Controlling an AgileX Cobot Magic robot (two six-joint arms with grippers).
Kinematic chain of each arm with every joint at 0, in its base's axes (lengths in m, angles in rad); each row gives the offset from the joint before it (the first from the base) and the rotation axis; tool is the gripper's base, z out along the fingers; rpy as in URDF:
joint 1: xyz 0 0 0.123 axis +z
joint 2: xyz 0 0 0 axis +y
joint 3: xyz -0.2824 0 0.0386 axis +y
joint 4: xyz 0.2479 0 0.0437 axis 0.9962 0 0.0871
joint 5: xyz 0 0 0 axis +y
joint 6: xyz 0.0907 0 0.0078 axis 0.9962 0 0.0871
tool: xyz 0 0 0 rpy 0 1.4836 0
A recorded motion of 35 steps. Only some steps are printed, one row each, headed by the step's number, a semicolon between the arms.
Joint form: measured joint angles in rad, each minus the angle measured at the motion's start. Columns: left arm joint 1, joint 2, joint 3, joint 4, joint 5, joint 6; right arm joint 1, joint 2, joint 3, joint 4, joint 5, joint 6.
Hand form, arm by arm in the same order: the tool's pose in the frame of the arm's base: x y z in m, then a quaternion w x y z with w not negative. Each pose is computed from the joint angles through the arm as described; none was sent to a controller.
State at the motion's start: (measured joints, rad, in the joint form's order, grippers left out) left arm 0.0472 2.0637 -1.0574 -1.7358 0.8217 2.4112; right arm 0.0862 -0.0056 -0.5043 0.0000 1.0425 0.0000
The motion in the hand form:
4: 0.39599 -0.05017 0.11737 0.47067 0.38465 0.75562 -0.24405; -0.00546 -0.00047 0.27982 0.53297 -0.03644 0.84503 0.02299
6: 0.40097 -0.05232 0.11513 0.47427 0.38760 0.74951 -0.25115; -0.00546 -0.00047 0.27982 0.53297 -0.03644 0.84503 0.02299
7: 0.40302 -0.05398 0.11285 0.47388 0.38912 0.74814 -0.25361; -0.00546 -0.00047 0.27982 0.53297 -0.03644 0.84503 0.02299
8: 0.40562 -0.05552 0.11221 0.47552 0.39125 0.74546 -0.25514; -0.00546 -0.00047 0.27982 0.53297 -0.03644 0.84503 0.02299
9: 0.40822 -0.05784 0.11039 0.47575 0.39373 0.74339 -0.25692; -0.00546 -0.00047 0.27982 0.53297 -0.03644 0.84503 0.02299
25: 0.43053 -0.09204 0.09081 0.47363 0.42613 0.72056 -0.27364; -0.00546 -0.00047 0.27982 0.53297 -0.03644 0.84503 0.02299
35: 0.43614 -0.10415 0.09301 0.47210 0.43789 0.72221 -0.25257; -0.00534 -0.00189 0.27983 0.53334 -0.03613 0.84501 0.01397
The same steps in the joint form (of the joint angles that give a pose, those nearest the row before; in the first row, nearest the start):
4: 0.0000 0.0550 -0.0505 0.0000 0.0496 0.0000; 0.0000 0.0000 0.0000 0.0000 0.0000 0.0000
6: -0.0034 0.0775 -0.0766 0.0000 0.0675 0.0000; 0.0000 0.0000 0.0000 0.0000 0.0000 0.0000
7: -0.0073 0.0896 -0.0877 0.0000 0.0708 0.0000; 0.0000 0.0000 0.0000 0.0000 0.0000 0.0000
8: -0.0109 0.0990 -0.1012 0.0000 0.0747 0.0000; 0.0000 0.0000 0.0000 0.0000 0.0000 0.0000
9: -0.0165 0.1112 -0.1152 0.0000 0.0768 0.0000; 0.0000 0.0000 0.0000 0.0000 0.0000 0.0000
25: -0.0967 0.2311 -0.2563 -0.0001 0.0817 0.0000; 0.0000 0.0000 0.0000 0.0000 0.0000 0.0000
35: -0.1313 0.2334 -0.2869 -0.0001 0.0218 -0.0010; 0.0000 0.0000 0.0000 -0.0181 0.0000 0.0000

